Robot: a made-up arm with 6 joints.
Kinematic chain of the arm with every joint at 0, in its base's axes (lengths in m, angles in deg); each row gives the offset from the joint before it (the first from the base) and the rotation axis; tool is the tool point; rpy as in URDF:
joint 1: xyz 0 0 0.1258 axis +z
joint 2: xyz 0 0 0 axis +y
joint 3: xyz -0.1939 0 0.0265 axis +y
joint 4: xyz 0.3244 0 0.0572 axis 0.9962 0 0.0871
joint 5: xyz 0 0 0 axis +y
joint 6: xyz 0.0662 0 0.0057 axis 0.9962 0 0.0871
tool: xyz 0 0 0 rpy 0 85 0
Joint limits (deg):
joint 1: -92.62..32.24
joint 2: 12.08..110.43
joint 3: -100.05..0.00
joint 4: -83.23..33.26
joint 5: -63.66..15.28
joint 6: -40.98..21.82
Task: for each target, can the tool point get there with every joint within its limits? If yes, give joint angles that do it. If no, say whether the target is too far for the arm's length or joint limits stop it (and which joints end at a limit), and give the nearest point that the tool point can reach.
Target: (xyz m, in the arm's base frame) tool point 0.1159 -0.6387 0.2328
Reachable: no: too far | nearest point 0.0867 -0.4779 0.2520 | short by 0.165 m
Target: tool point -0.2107 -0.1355 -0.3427
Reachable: no: joint limits stop it (at a limit: joint 1, joint 2, joint 4, joint 5) | nearest point -0.0231 -0.1237 -0.0936 | short by 0.312 m
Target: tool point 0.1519 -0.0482 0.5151
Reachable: yes | joints -16.40 39.83 -63.01 3.83 -48.39 -12.02
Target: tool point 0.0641 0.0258 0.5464
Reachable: yes | joints 11.03 25.37 -65.04 -22.55 -30.88 15.18
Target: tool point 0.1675 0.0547 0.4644
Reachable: yes | joints 16.71 30.40 -52.58 -16.47 -12.94 -12.21
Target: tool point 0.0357 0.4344 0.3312
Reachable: no: joint limits stop it (at a limit: joint 1, joint 2, joint 3, joint 5) | nearest point 0.0176 0.2900 0.5450 | short by 0.259 m
